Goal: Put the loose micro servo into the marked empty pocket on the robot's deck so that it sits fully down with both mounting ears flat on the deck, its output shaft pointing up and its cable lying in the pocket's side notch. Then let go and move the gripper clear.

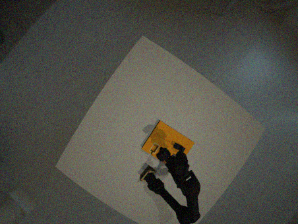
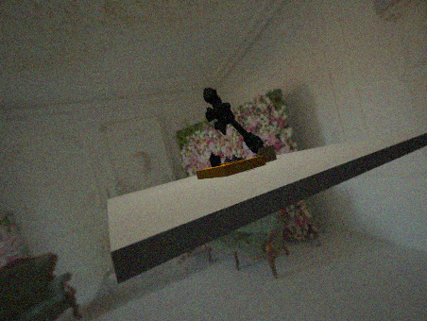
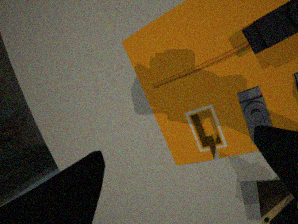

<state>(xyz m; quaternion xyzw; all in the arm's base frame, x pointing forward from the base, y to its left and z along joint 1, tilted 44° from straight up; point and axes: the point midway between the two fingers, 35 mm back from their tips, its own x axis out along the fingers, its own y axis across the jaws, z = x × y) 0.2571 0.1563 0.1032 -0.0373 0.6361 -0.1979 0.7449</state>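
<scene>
Right now the orange deck is 20 cm below my gripper tip, 5 cm to the right of it and 5 cm ahead of it.
</scene>
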